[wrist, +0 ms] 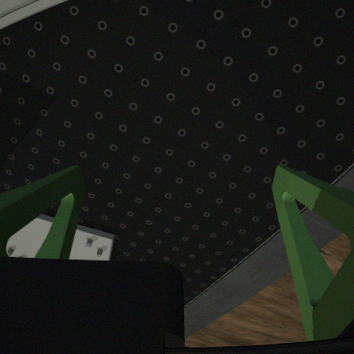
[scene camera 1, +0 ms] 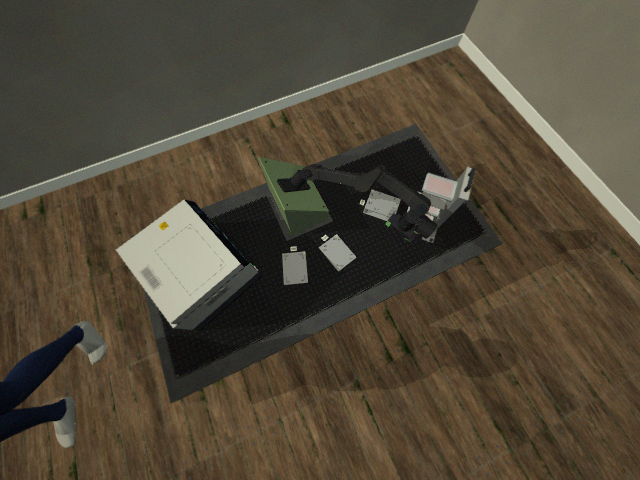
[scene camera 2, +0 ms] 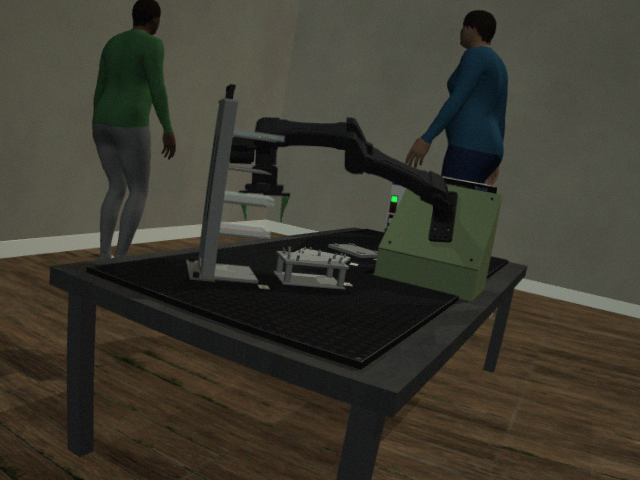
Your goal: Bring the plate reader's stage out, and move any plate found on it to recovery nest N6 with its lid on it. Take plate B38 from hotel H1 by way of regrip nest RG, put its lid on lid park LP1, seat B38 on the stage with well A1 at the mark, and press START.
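Places are measured from the arm's base along level axes (x left, y ahead, z down), in metres.
Where they show: gripper, fingertip midpoint: (wrist: 177, 175) (scene camera 1: 396, 232) (scene camera 2: 263, 221); arm's base, origin of the base link: (scene camera 1: 293, 185) (scene camera 2: 443, 216).
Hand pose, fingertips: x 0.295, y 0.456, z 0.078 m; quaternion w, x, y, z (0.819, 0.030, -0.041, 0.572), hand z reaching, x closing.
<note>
Things, the pixels of their centre, and the offset from my fingertips. "*": a spot on its surface instead.
- hotel tower, body centre: (scene camera 2: 232, 181) (scene camera 1: 438, 202) dy +0.010, dx +0.199, dz -0.110 m
- plate with pinkish wells, body centre: (scene camera 2: 256, 133) (scene camera 1: 440, 185) dy -0.023, dx +0.176, dz -0.234 m
- pinkish piece, body centre: (scene camera 2: 246, 196) (scene camera 1: 427, 203) dy -0.023, dx +0.176, dz -0.077 m
- plate reader, body centre: (scene camera 2: 437, 214) (scene camera 1: 195, 265) dy -0.374, dx -0.876, dz -0.035 m
- pale pegged plate, surface spot: (wrist: 95, 245) * dy -0.044, dx -0.229, dz +0.110 m
My gripper (scene camera 1: 398, 231) (scene camera 2: 264, 212) (wrist: 177, 175) is open and empty, its green fingers pointing down beside the shelves of the hotel tower (scene camera 1: 461, 197) (scene camera 2: 215, 196), above the mat. A plate with pinkish wells (scene camera 1: 440, 186) lies on a hotel shelf; another pinkish piece (scene camera 1: 434, 211) shows partly under the wrist. A raised nest on posts (scene camera 1: 381, 205) (scene camera 2: 312, 255) stands between the hotel and the arm's base. Two low flat nests (scene camera 1: 294, 267) (scene camera 1: 337, 252) lie toward the reader. The labels are too small to read. The plate reader (scene camera 1: 180, 263) is at the left; its stage is not visible.
The arm's green sloped base (scene camera 1: 305, 204) (scene camera 2: 439, 245) stands at the table's rear edge. A green light (scene camera 2: 394, 198) shows behind it. A pale pegged plate (wrist: 95, 245) shows behind the left finger in the wrist view. Two people stand beyond the table in scene view 2.
</note>
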